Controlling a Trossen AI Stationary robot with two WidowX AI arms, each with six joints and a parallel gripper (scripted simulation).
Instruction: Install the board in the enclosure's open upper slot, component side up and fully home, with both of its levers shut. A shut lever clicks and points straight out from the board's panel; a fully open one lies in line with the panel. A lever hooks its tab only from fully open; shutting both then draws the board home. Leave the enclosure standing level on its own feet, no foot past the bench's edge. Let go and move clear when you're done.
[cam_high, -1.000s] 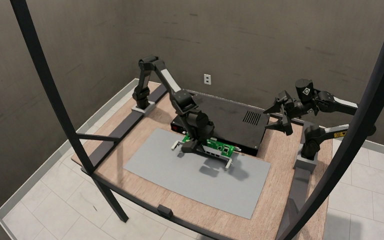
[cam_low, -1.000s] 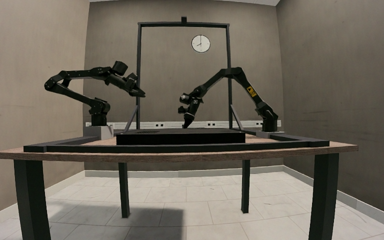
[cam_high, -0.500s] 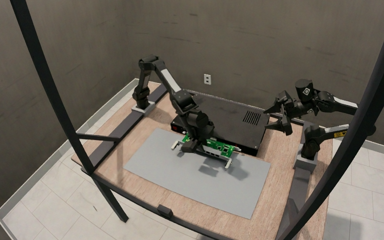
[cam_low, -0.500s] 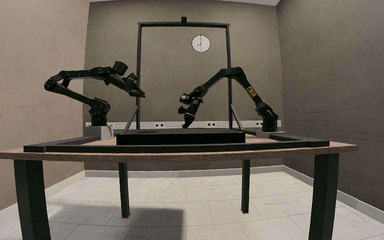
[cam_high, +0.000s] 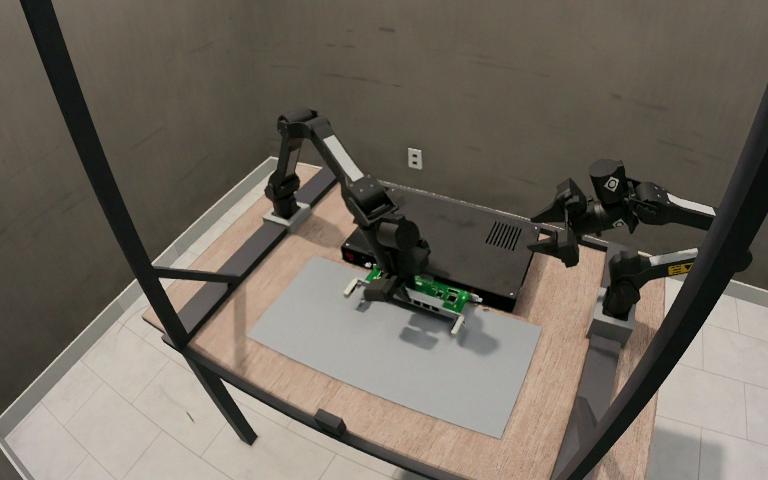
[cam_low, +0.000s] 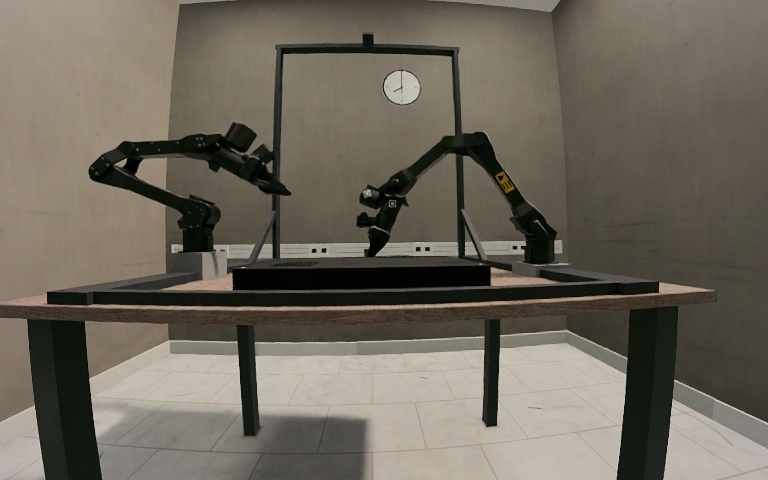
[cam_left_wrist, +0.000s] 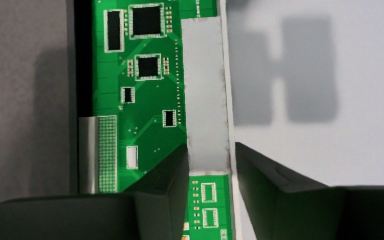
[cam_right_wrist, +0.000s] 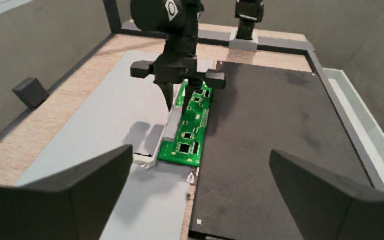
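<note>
Now: left hand 1 cm to the left of the green board and 3 cm above it. Also, from my left hand: black enclosure 18 cm ahead, 1 cm to the right, 3 cm below; then grey mat 9 cm behind, 2 cm to the right, 7 cm below.
</note>
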